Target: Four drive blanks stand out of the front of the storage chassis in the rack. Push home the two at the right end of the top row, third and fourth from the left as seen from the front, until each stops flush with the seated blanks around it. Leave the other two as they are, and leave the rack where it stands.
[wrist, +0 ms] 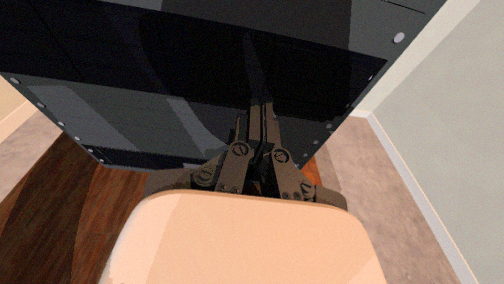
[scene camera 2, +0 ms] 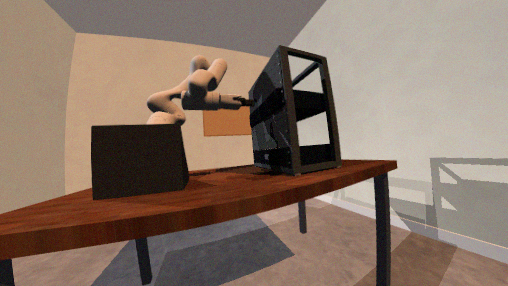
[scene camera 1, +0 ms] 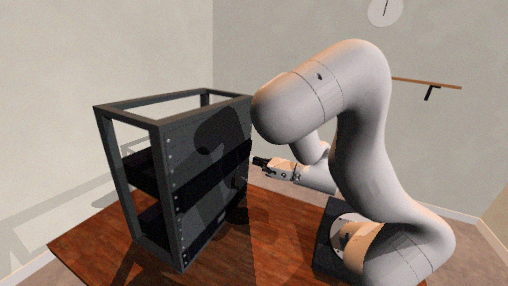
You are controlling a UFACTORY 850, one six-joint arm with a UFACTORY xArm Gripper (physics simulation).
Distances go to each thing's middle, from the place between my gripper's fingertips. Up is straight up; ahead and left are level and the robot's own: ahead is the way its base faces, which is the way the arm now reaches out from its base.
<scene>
My gripper is now 240 mm short of the rack [scene camera 1: 197,166], 70 mm to the right of it and 60 mm above it.
</scene>
